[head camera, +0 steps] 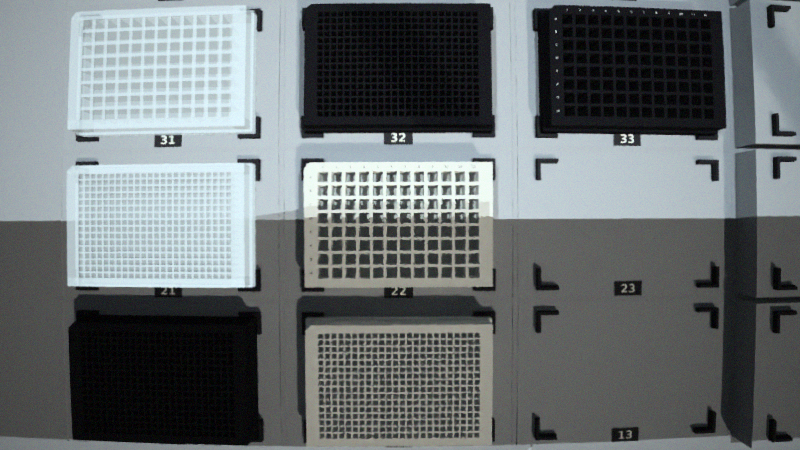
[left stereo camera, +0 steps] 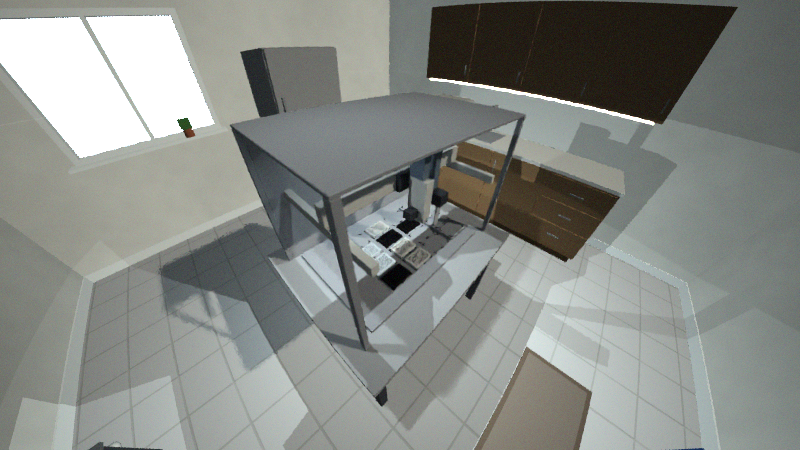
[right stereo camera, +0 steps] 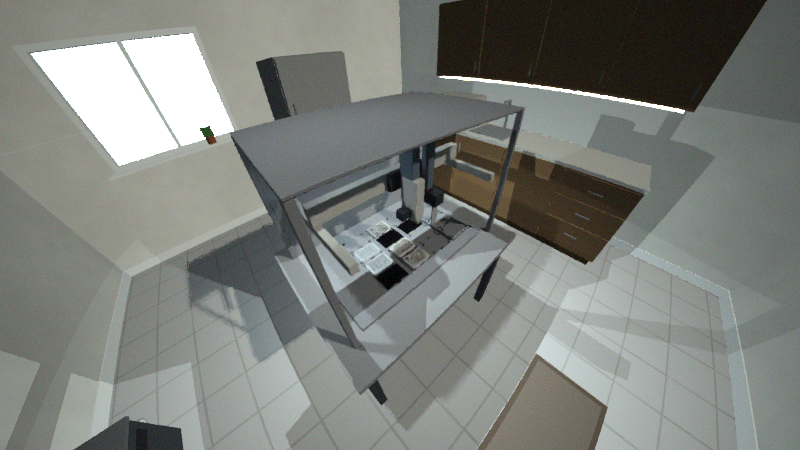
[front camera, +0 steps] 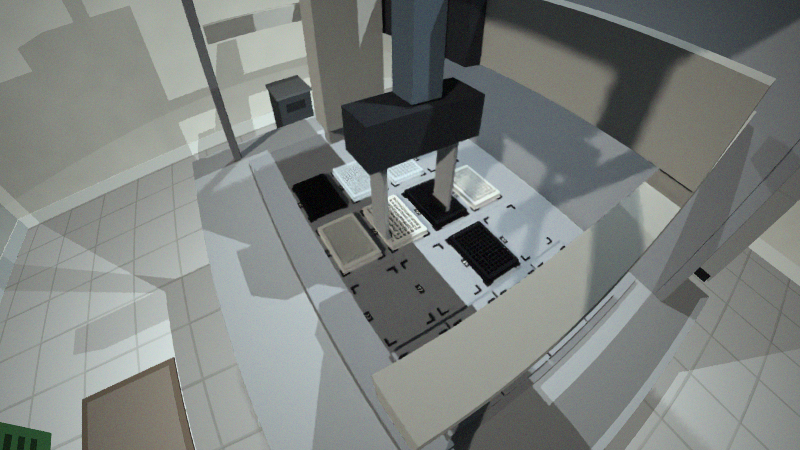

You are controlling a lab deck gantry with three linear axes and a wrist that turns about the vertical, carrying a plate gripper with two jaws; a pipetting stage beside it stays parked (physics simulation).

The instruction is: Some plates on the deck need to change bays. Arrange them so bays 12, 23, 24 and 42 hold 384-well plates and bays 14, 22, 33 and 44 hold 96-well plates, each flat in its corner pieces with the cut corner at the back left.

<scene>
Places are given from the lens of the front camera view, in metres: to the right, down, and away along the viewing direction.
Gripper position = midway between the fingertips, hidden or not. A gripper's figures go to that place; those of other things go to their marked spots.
gripper (front camera: pixel 412 217): 0.02, -0.01, 0.50
back panel (front camera: pixel 584 172): 0.40, -0.11, 0.64
</scene>
